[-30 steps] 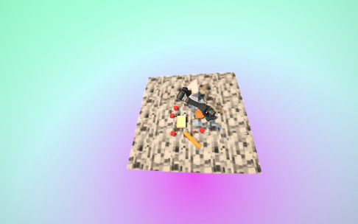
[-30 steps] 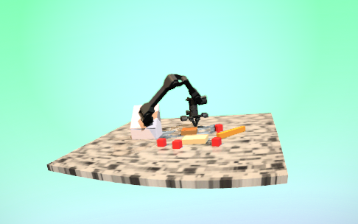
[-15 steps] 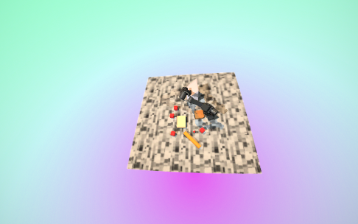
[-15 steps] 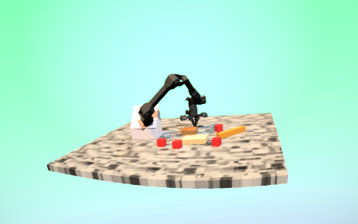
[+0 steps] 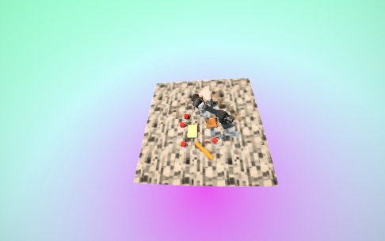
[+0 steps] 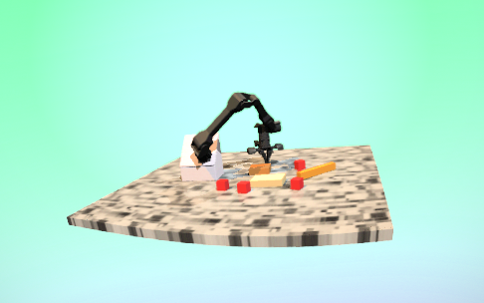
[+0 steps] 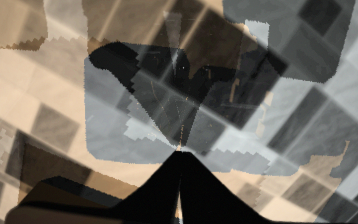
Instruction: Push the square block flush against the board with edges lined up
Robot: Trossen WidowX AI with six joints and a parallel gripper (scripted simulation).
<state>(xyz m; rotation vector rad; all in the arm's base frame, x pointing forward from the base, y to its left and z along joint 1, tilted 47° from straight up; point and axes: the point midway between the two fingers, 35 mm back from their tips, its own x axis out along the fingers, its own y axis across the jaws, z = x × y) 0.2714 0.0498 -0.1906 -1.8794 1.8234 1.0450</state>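
My gripper tip is now 30 mm past the orange square block, 110 mm to the left of it and 10 mm below it. From my gripper tip the other things lie so: pale yellow flat slab 30 mm ahead, 320 mm to the right, 10 mm above; then long orange board 250 mm ahead, 240 mm to the right, 10 mm above.
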